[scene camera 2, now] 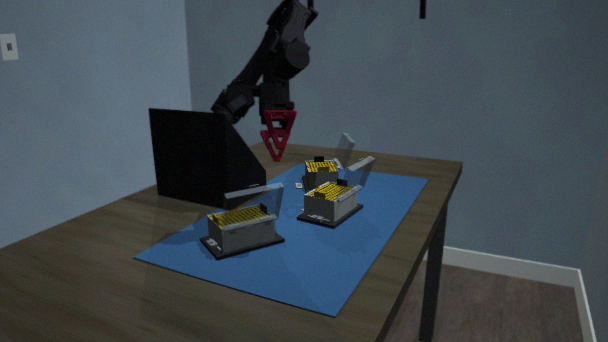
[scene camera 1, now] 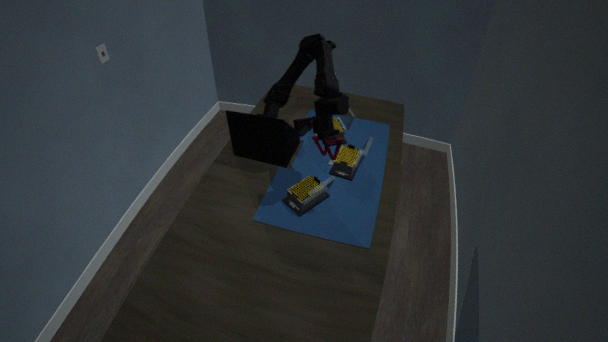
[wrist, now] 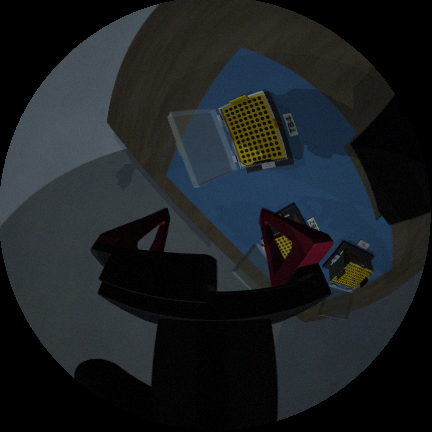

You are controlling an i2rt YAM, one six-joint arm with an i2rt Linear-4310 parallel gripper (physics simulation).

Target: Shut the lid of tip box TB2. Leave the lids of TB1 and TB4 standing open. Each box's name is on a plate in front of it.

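Where they show: gripper, fingertip midpoint: (scene camera 2: 278, 155) (scene camera 1: 328, 157) (wrist: 214, 212); arm's base, link origin: (scene camera 2: 212, 137) (scene camera 1: 268, 122).
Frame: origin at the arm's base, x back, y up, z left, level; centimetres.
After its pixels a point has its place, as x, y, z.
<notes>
Tip box TB2 (scene camera 1: 346, 159) @(-34.9, -10.9, -5.2) (scene camera 2: 330, 204) (wrist: 284, 245) @(-34.8, -10.9, -4.9), with a yellow tip rack, is the middle of three boxes; its clear lid (scene camera 1: 368, 146) @(-43.2, -2.3, -5.0) (scene camera 2: 361, 171) @(-43.1, -4.1, -5.4) stands open. In the wrist view my right finger partly hides it. TB4 (scene camera 1: 306, 191) @(-21.8, -10.9, -26.0) (scene camera 2: 245, 235) (wrist: 254, 130) @(-21.5, -10.8, -24.2) is nearest the scene cameras, its lid (scene camera 1: 328, 182) @(-30.0, -2.4, -27.7) (wrist: 204, 145) @(-27.4, -6.6, -28.8) open. The far box (scene camera 2: 321, 172) @(-27.7, -10.7, 11.5) (wrist: 351, 274), by elimination TB1, has its lid (scene camera 2: 345, 147) @(-31.7, -5.7, 22.2) (wrist: 336, 306) @(-32.4, -5.4, 21.0) open; its plate is unreadable. My gripper (scene camera 1: 329, 156) @(-28.8, 2.3, -20.0) (scene camera 2: 277, 154) @(-28.8, 2.3, -20.0) (wrist: 214, 212) @(-28.8, 2.3, -20.0) is open and empty, above box height, on the panel side of TB2.
A blue mat (scene camera 1: 350, 225) @(-40.2, -16.6, -34.5) (scene camera 2: 300, 285) @(-39.9, -16.6, -36.9) (wrist: 310, 185) @(-22.9, -16.6, -9.5) lies under the boxes on the wooden table (scene camera 1: 225, 250) @(2.1, -16.9, -54.8) (scene camera 2: 75, 270) @(4.0, -16.9, -47.9). A black panel (scene camera 1: 260, 140) @(1.4, -4.3, -7.7) (scene camera 2: 190, 155) @(2.4, -3.4, -7.6) (wrist: 400, 165) stands beside the mat, close to the arm.
</notes>
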